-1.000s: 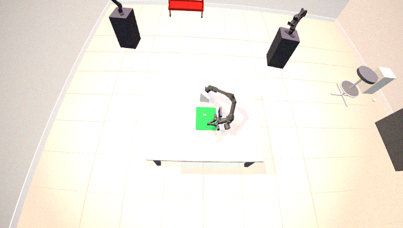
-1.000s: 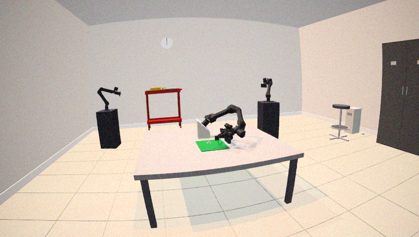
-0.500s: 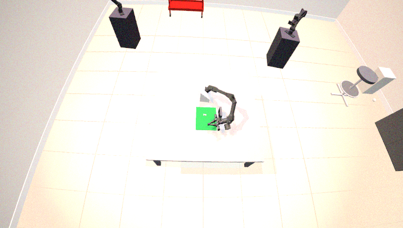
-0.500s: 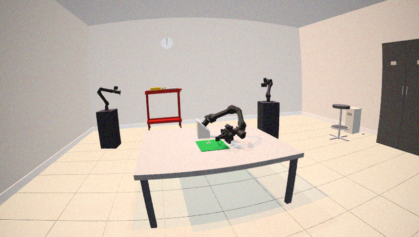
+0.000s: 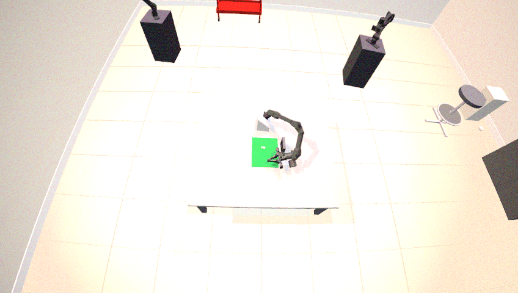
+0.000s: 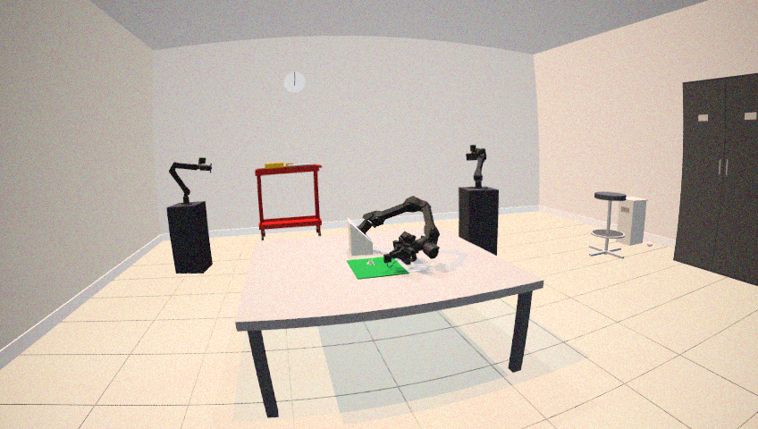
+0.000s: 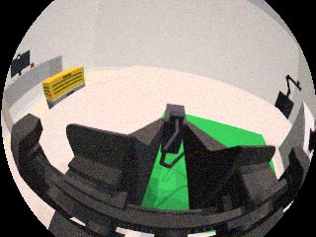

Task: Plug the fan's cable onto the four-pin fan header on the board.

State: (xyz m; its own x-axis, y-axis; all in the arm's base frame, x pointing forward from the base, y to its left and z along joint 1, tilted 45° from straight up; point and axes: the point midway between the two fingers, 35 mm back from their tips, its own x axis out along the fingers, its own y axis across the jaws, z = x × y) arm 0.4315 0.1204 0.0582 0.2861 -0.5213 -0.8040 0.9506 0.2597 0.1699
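My gripper tip is 110 mm past the green board, 50 mm to the left of it and 100 mm above it. Also, from my gripper tip: dark fan plug 10 mm below; then white four-pin header 150 mm behind, 70 mm to the right, 80 mm below; then black fan 170 mm behind, 100 mm to the left, 20 mm below.
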